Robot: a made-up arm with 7 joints.
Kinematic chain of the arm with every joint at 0, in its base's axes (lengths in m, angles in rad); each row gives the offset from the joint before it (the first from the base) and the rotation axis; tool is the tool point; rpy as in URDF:
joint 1: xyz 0 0 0.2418 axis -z
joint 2: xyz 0 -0.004 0.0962 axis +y
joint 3: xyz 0 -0.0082 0.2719 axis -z
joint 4: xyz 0 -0.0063 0.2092 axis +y
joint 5: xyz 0 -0.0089 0.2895 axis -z
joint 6: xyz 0 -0.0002 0.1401 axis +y
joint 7: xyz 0 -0.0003 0.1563 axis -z
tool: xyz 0 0 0 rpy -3.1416 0 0
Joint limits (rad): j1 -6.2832..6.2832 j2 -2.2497..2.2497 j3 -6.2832..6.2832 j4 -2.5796..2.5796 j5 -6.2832..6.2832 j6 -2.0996..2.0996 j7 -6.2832..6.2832
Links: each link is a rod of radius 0.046 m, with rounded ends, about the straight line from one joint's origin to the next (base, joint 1, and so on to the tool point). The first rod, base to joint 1, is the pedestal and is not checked.
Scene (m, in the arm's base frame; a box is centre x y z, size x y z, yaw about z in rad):
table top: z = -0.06
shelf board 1: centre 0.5 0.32 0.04 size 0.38 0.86 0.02 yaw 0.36
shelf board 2: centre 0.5 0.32 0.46 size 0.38 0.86 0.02 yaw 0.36
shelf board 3: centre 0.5 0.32 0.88 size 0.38 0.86 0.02 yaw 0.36
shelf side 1: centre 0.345 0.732 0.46 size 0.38 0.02 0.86 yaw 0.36
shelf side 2: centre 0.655 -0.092 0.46 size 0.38 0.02 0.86 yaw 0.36
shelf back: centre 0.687 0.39 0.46 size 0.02 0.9 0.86 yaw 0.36
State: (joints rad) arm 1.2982 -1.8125 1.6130 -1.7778 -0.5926 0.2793 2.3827
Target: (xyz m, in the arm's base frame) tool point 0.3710 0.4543 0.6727
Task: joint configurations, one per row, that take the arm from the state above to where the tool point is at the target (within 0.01 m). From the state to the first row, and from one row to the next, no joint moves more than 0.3 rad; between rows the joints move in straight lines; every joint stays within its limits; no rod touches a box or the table.
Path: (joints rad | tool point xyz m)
1: 1.0091 -1.7869 1.5579 -1.9734 -0.5958 0.2538 2.3827 | 0.3054 0.5194 0.2765
2: 0.7200 -1.7613 1.5029 -2.1689 -0.5990 0.2283 2.3827 | 0.1923 0.4757 0.2754
3: 0.4309 -1.7357 1.4478 -2.3645 -0.6022 0.2029 2.3827 | 0.1043 0.4057 0.2747
4: 0.6049 -1.7179 1.7457 -2.3087 -0.6267 0.2578 2.3827 | 0.1416 0.4262 0.4065
5: 0.7789 -1.7001 2.0436 -2.2528 -0.6512 0.3128 2.3827 | 0.1588 0.4095 0.5448
6: 0.9528 -1.6823 2.3416 -2.1970 -0.6757 0.3678 2.3827 | 0.1402 0.3675 0.6727
7: 1.1325 -1.5725 2.2162 -2.0092 -0.6526 0.3509 2.3827 | 0.2533 0.4234 0.6760
8: 1.3121 -1.4628 2.0908 -1.8214 -0.6296 0.3339 2.3827 | 0.3710 0.4543 0.6727

